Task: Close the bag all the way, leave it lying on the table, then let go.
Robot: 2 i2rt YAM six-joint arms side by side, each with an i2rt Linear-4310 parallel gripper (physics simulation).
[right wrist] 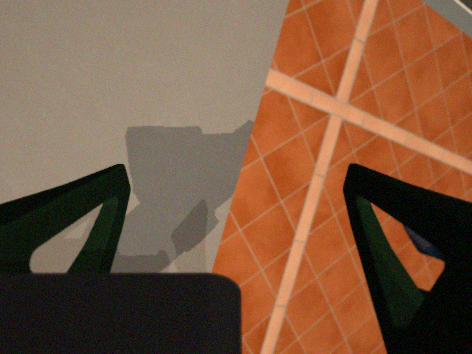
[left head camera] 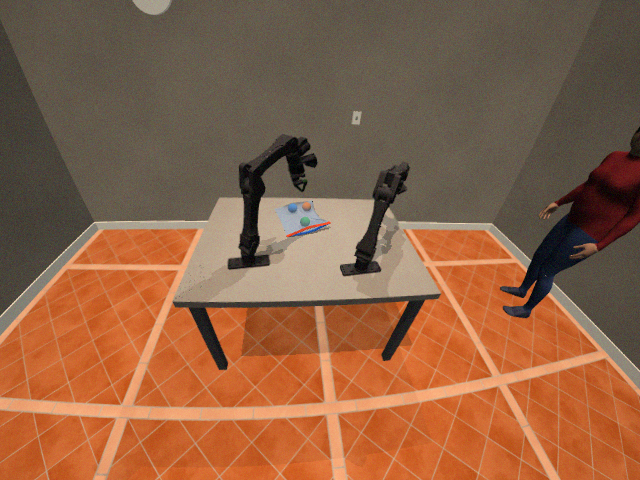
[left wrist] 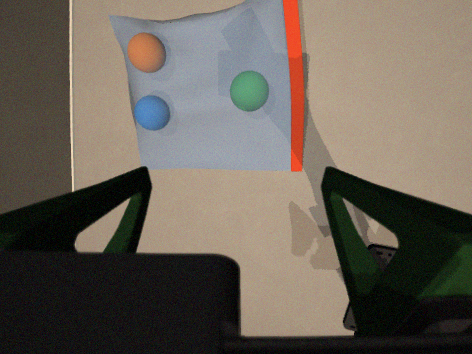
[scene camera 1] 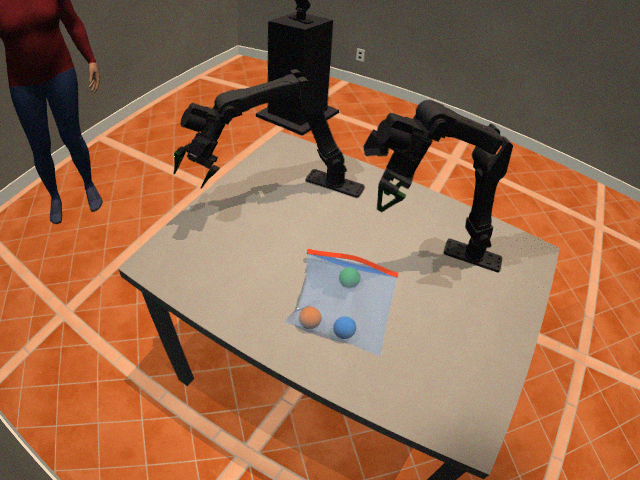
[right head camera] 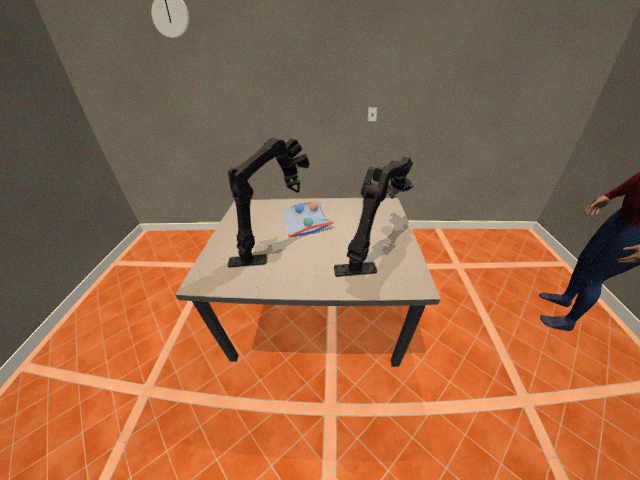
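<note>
A pale blue see-through bag point(left head camera: 292, 220) point(right head camera: 298, 221) point(scene camera 1: 364, 302) point(left wrist: 200, 140) lies flat on the table, with orange, blue and green balls in it. Its mouth edge has a red strip point(scene camera 1: 352, 258) point(left wrist: 297, 100) above a blue strip point(left head camera: 310, 231) point(right head camera: 313, 231); a gap shows between them in the middle and the strips meet near the ends. My left gripper point(left head camera: 301, 187) point(right head camera: 294, 188) point(scene camera 1: 390, 200) point(left wrist: 236, 176) is open and empty, high above the table near the bag's mouth side. My right gripper point(scene camera 1: 190, 178) point(right wrist: 236, 176) is open and empty, high over the table's side edge, far from the bag.
The table point(left head camera: 310, 279) point(right head camera: 305, 284) point(scene camera 1: 232, 310) carries both arm bases point(scene camera 1: 334, 182) point(scene camera 1: 473, 255). A black pedestal point(scene camera 1: 299, 67) stands on the floor behind the table in the scene view. A person in a red top point(left head camera: 610, 196) point(scene camera 1: 36, 41) stands off to the side.
</note>
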